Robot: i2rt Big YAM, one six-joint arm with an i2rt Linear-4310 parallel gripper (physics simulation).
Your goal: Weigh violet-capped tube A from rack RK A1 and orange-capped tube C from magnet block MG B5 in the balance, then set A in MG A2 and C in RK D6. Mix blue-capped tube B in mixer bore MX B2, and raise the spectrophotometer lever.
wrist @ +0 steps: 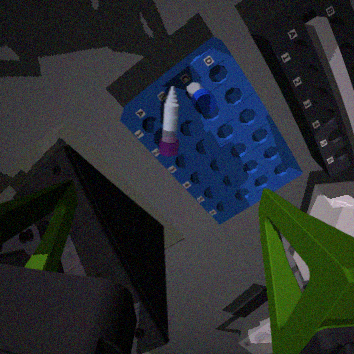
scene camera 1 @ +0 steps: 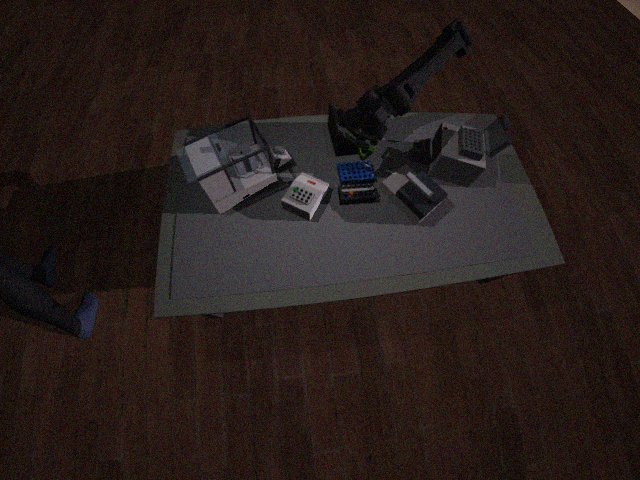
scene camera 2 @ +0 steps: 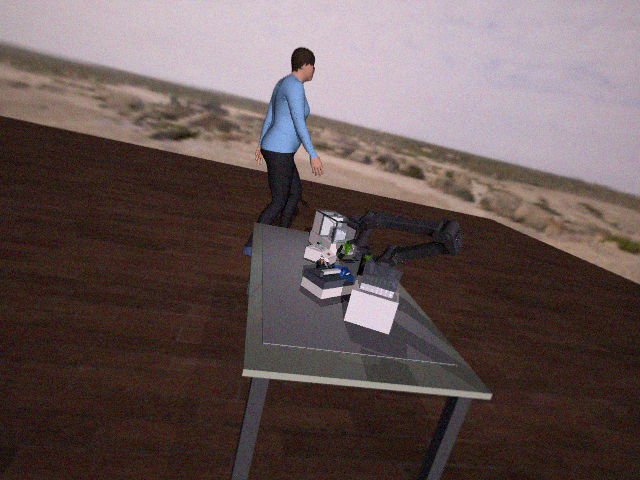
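Where they show: gripper, fingertip midpoint: [wrist: 165,194] [scene camera 1: 367,152] [scene camera 2: 353,261]; arm's base, link origin: [scene camera 1: 347,124].
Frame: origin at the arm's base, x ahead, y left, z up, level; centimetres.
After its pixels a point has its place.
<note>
My gripper [wrist: 165,194] @[y 5.9, x 17.0, z 3.4 cm] [scene camera 1: 366,151] @[y 5.9, x 17.0, z 3.4 cm] [scene camera 2: 357,253] @[y 5.9, x 17.0, z 3.4 cm] is open and empty, its green fingers wide apart in the wrist view, beside the blue rack [wrist: 235,172] @[y 0.2, x 20.4, z -3.7 cm] [scene camera 1: 355,171] @[y 2.5, x 20.7, z -3.7 cm]. Violet-capped tube A [wrist: 170,120] @[y 6.9, x 18.2, z -2.7 cm] looks laid or tilted over the rack's A side, its conical tip showing and its violet cap near the numbered edge. Blue-capped tube B [wrist: 204,100] @[y 7.5, x 20.7, z -1.3 cm] stands in the rack near label C. The dark magnet block [wrist: 295,75] @[y 5.6, x 27.0, z -3.1 cm] [scene camera 1: 367,196] @[y 6.1, x 31.9, z -3.0 cm] is beside the rack. An orange cap [scene camera 1: 351,192] @[y 0.1, x 31.7, z -1.0 cm] shows at the magnet block in scene camera 1; its bore is unreadable. The glass-walled balance [scene camera 1: 219,189] @[y -43.8, x 35.4, z 5.8 cm] is at the left.
A white keypad unit [scene camera 1: 306,195] @[y -15.5, x 34.2, z 0.4 cm] stands between balance and rack. A grey-and-white device with a light bar [scene camera 1: 419,196] @[y 23.9, x 33.6, z 1.3 cm] stands right of the rack. Farther right is a white box [scene camera 1: 457,167] @[y 40.9, x 20.8, z 3.0 cm] with a bored block [scene camera 1: 471,142] @[y 44.6, x 14.4, z 10.3 cm]. A person [scene camera 2: 289,118] stands beyond the table.
</note>
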